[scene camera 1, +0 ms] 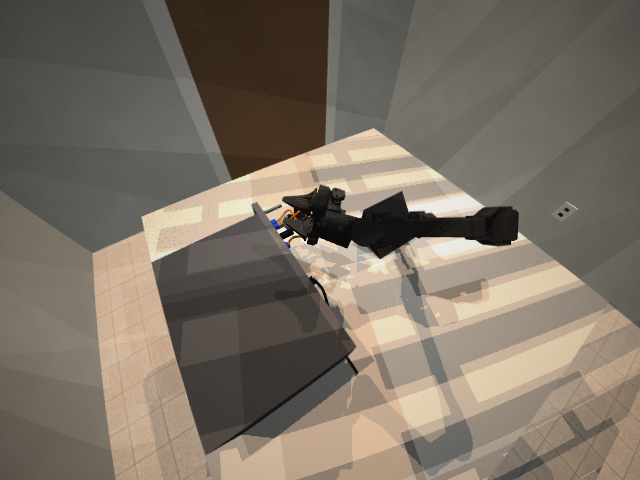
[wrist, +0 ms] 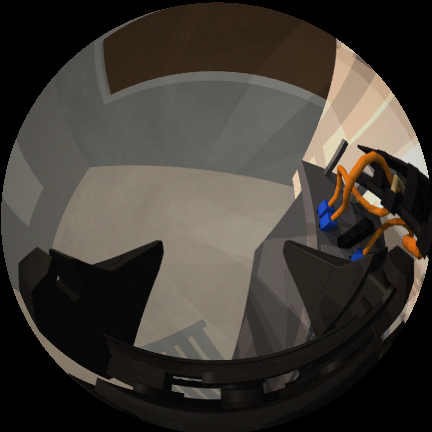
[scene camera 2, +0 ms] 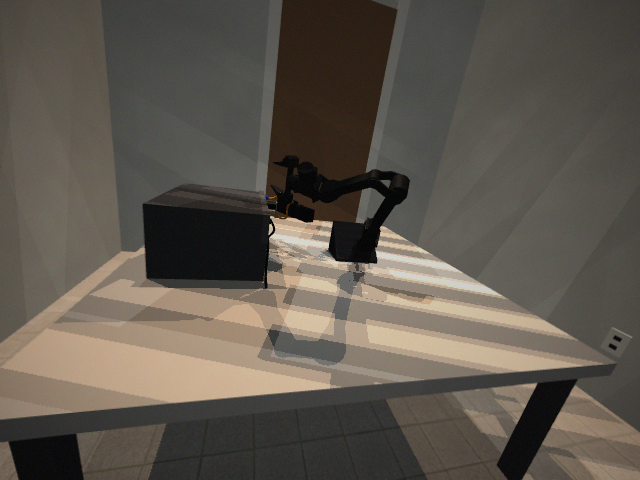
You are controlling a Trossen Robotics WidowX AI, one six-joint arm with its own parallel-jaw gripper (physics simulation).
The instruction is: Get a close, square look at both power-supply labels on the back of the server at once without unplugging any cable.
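Places are measured from the arm's base along level axes (x ahead, y left, z up), in centimetres.
Pixels of known places: gripper, between the fingertips: (scene camera 1: 282, 210) (wrist: 224, 247) (scene camera 2: 272, 173); arm's base, origin of its link: (scene camera 2: 364, 244).
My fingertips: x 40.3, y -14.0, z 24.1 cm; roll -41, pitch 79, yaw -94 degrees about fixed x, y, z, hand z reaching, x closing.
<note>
Ahead of a thing's pixels: the offset from my fingertips to its top centre. "pt": to the spot under its first point.
The dark server (scene camera 1: 242, 299) (scene camera 2: 206, 242) (wrist: 279, 285) stands on the table. Its back shows steeply slanted at the right of the wrist view, with blue plugs {dx +1.3, dy -4.9, dz -10.0 cm} (wrist: 327, 222) on orange cables {pt dx -8.7, dy -2.3, dz -7.5 cm} (wrist: 370, 156) and a black plug {pt dx -1.5, dy -2.4, dz -12.6 cm} (wrist: 355, 233). The power-supply labels cannot be made out in any view. My gripper (scene camera 1: 284, 209) (scene camera 2: 273, 175) (wrist: 224, 247) is open and empty, close to the back's far upper corner, its fingertips pointing over the server's top edge. In the wrist view, the right finger hides part of the back. Dark parts at the right edge crowd the orange cables.
A black cable {pt dx +1.2, dy +15.9, dz -17.8 cm} (scene camera 1: 320, 289) (scene camera 2: 272, 227) loops out from the server's back. The arm's dark base (scene camera 2: 352, 242) stands on the table (scene camera 2: 310, 398) behind the server. A brown door (scene camera 1: 268, 77) (scene camera 2: 330, 103) (wrist: 220, 40) and a wall outlet (scene camera 1: 564, 210) (scene camera 2: 615, 342) lie beyond.
</note>
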